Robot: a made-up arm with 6 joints.
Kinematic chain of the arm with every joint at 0, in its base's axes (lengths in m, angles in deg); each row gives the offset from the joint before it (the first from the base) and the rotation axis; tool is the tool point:
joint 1: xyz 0 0 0.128 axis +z
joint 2: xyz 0 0 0 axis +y
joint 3: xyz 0 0 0.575 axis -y
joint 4: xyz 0 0 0 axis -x
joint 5: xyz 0.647 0 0 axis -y
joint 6: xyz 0 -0.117 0 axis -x
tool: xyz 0 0 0
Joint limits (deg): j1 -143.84..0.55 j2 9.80..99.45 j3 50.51..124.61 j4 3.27..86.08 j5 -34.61..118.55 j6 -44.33..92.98
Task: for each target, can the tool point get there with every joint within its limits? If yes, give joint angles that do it. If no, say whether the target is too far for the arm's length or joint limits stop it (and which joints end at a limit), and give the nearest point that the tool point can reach.
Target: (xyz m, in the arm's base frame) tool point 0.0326 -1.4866 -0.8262
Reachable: no: too far | nearest point 0.0233 -1.0624 -0.3951 | short by 0.605 m
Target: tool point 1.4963 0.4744 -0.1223
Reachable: no: too far | nearest point 1.2157 0.0037 -0.0747 | short by 0.550 m
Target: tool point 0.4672 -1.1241 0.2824
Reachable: yes | joints -66.39 88.45 90.58 79.10 91.47 60.08
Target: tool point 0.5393 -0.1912 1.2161
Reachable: yes | joints -14.32 24.05 74.05 63.69 49.84 18.71
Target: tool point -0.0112 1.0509 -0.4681
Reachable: no: joint limits stop it (at a limit: joint 1, joint 2, joint 3, joint 4) | nearest point 1.0802 0.0024 -0.3776 | short by 1.516 m
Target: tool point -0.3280 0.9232 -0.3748
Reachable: no: joint limits stop it (at a limit: joint 1, joint 2, joint 3, joint 4) | nearest point -0.8740 -0.4941 -0.4499 | short by 1.521 m
